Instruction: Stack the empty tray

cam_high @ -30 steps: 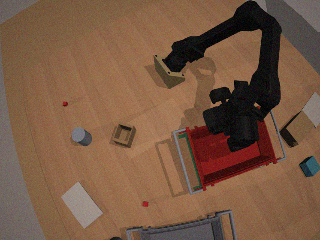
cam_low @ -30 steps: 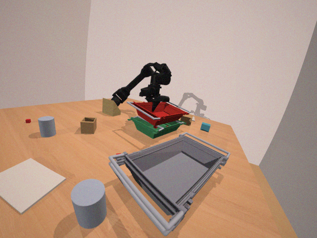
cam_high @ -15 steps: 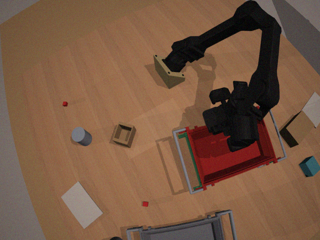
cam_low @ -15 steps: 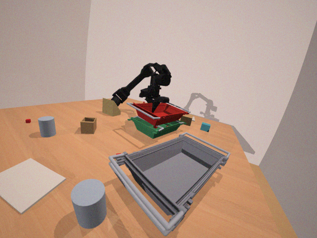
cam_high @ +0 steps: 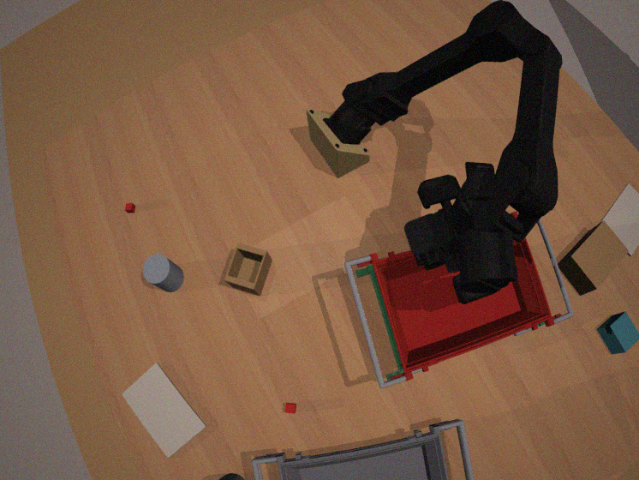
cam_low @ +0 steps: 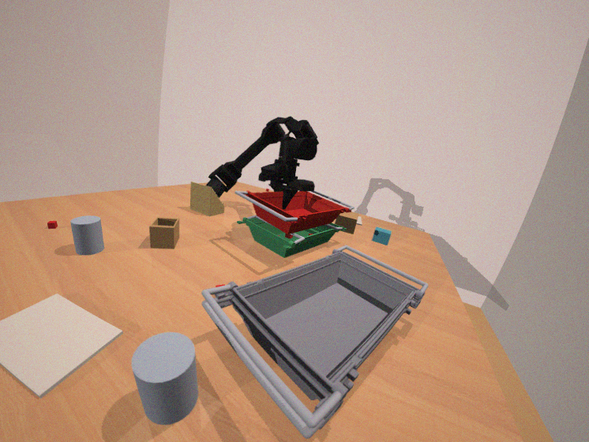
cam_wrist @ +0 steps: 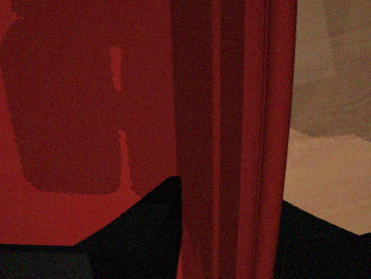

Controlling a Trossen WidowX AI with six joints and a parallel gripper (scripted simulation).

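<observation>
Now: the red tray 70 mm ahead of my gripper tip, 20 mm to the right of it and 30 mm above it. Round my gripper tip: box 180 mm behind, 280 mm to the right, 70 mm below; tan block 180 mm ahead, 270 mm to the left, 60 mm below; teal cube 330 mm ahead, 220 mm to the left, 60 mm below.
</observation>
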